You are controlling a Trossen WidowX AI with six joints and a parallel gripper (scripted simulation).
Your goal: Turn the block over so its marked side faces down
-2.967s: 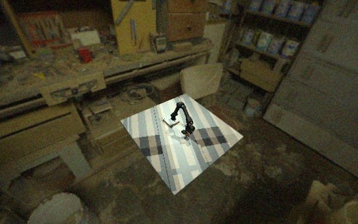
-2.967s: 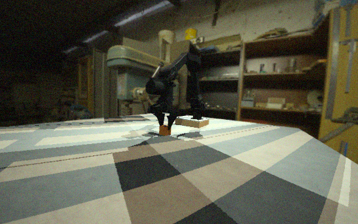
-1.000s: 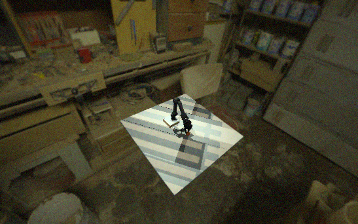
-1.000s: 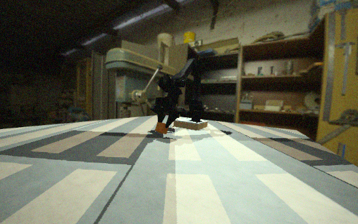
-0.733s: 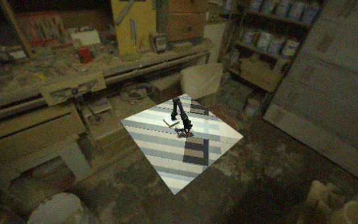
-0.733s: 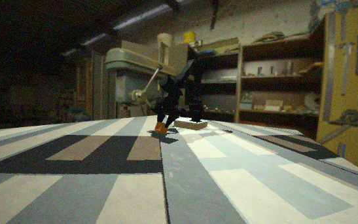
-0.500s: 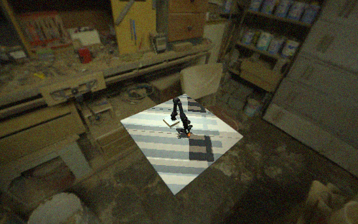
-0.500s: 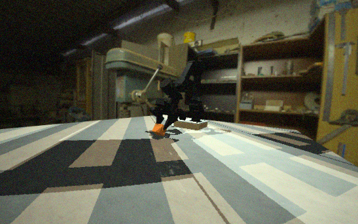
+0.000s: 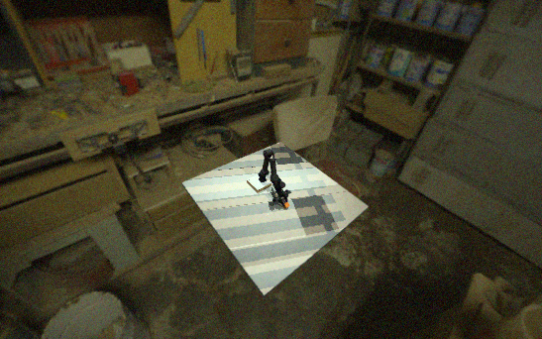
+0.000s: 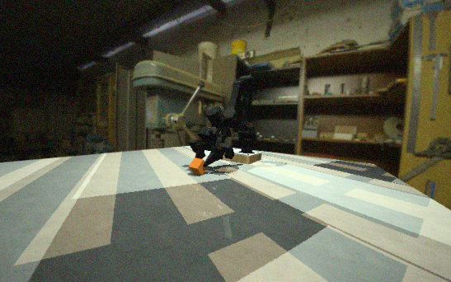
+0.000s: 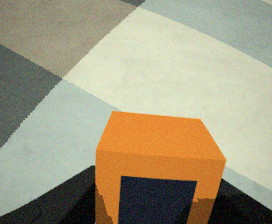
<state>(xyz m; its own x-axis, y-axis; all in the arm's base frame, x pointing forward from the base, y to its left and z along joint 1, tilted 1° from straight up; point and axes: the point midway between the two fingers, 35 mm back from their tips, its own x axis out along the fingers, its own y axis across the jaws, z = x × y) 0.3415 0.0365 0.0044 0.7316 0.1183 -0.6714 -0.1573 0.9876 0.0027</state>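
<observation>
The small orange block lies right at my gripper tip.
</observation>
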